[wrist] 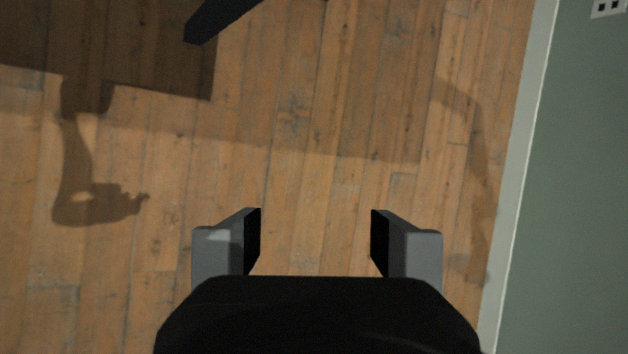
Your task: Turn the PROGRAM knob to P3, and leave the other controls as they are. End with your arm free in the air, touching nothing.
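My gripper (315, 232) is open, its two grey fingers with black pads standing wide apart at the lower middle of the wrist view. Wooden floor shows between the fingers, and they touch nothing that I can see. The PROGRAM knob and the other controls do not show in this view.
A plank floor (300, 190) lies below, with shadows across it, one shaped like an arm at the left. A dark bar (212, 22) juts in at the top. A pale skirting board (517, 165) and a green wall (575, 200) with a white socket plate (596, 14) stand at the right.
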